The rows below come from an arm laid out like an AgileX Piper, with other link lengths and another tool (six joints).
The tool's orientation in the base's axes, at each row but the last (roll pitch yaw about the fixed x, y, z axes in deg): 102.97 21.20 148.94; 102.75 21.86 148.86; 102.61 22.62 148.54; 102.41 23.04 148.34; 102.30 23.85 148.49; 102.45 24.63 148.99; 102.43 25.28 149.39; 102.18 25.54 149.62; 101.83 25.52 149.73; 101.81 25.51 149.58
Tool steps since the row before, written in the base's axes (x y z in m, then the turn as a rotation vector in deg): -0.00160 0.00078 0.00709 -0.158 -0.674 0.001; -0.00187 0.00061 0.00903 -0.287 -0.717 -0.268; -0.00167 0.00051 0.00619 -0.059 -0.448 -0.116; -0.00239 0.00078 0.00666 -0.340 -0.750 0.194; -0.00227 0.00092 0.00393 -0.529 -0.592 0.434; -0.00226 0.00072 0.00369 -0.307 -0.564 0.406; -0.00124 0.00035 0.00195 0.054 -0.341 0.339; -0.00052 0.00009 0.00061 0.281 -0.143 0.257; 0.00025 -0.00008 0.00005 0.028 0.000 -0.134; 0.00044 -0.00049 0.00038 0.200 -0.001 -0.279
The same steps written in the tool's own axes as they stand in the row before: -0.00091 0.00703 -0.00178 -0.198 -0.222 -0.625; -0.00158 0.00877 -0.00244 -0.016 -0.456 -0.678; -0.00082 0.00612 -0.00182 -0.125 -0.264 -0.364; -0.00036 0.00679 -0.00210 -0.172 -0.041 -0.827; 0.00062 0.00438 -0.00137 -0.046 0.277 -0.860; 0.00056 0.00410 -0.00146 -0.194 0.211 -0.704; 0.00029 0.00217 -0.00082 -0.344 0.150 -0.305; 0.00018 0.00071 -0.00034 -0.395 0.098 -0.002; -0.00025 -0.00005 0.00007 0.036 -0.126 0.041; -0.00073 0.00003 -0.00021 -0.036 -0.299 0.165
